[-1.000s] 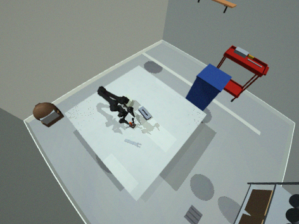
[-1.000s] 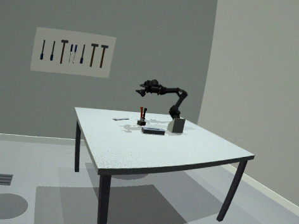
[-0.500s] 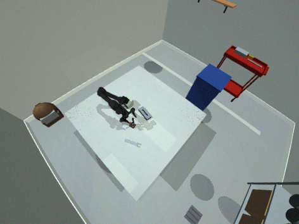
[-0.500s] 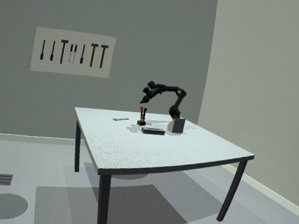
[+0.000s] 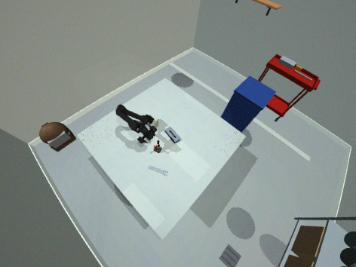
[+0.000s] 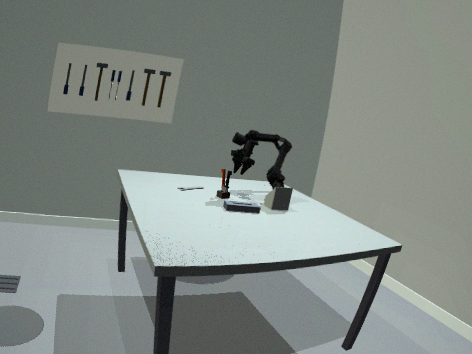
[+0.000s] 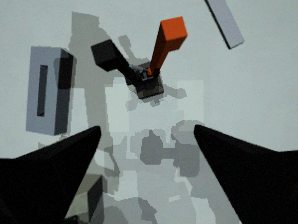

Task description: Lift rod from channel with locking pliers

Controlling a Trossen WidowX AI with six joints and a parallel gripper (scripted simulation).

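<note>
Right now my gripper tip is 7 cm short of the dark holster, 1 cm to the right of it and 13 cm above it. From my gripper tip the other things lie so: flat grey strip (25 cm ahead, 12 cm to the right, 14 cm below); then grey channel block (6 cm ahead, 23 cm to the left, 12 cm below).
</note>
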